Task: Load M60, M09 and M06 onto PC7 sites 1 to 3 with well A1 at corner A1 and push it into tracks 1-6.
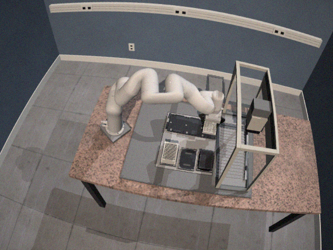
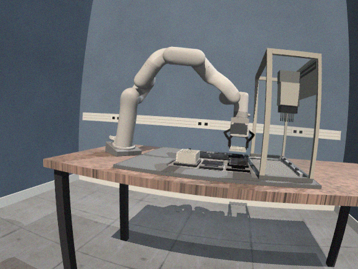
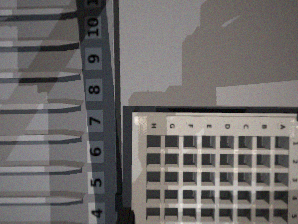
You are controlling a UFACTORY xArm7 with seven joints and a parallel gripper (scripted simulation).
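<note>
The dark plate carrier PC7 lies 11 cm behind my hand, 5 cm below it and 2 cm to the left of it. Also, from my hand: dark 384-well plate M60 (23 cm to the right, 5 cm below, 4 cm behind); nest S3 (23 cm to the right, 6 cm below, 4 cm behind); white 96-well plate M06 (1 cm below).
</note>
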